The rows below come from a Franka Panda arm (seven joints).
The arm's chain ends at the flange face. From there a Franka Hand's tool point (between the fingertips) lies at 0.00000 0.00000 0.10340 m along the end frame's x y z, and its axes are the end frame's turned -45 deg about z.
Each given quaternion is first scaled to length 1.
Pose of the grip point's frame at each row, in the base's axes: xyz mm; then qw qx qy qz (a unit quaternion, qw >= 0):
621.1 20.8 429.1 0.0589 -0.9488 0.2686 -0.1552
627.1 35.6 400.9 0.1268 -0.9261 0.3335 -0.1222
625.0 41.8 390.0 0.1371 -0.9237 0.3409 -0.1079
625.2 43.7 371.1 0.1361 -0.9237 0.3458 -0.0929
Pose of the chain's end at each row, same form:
587.4 17.9 526.8 0.1138 -0.7738 0.6113 -0.1209
594.9 19.7 497.9 0.1639 -0.7280 0.6626 -0.0644
594.7 23.2 487.1 0.1680 -0.7230 0.6685 -0.0472
597.7 24.3 468.9 0.1613 -0.7211 0.6730 -0.0337

